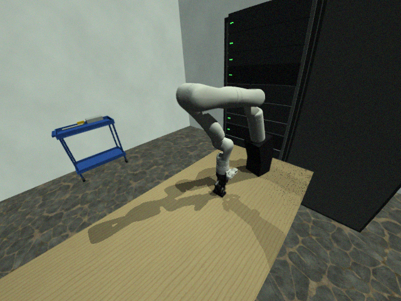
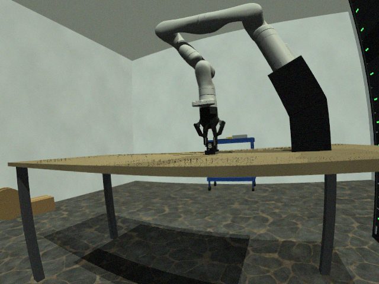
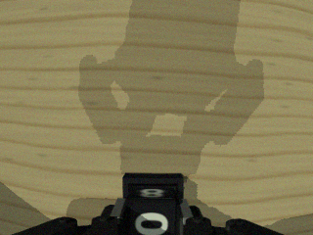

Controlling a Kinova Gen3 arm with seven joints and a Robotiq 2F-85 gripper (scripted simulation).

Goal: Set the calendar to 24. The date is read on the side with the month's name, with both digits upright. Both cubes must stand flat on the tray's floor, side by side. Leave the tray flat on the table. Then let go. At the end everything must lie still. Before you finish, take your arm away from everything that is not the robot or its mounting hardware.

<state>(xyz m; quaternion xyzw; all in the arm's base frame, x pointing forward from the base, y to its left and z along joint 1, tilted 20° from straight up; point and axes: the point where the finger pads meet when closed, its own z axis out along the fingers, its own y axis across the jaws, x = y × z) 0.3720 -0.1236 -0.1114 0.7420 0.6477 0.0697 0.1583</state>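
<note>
Now: the black cube 2 cm below my hand. The rest, counted from my hand: black tray (2 cm to the right, 4 cm below); then black date cube (1 cm behind, 3 cm to the right, 3 cm below).
</note>
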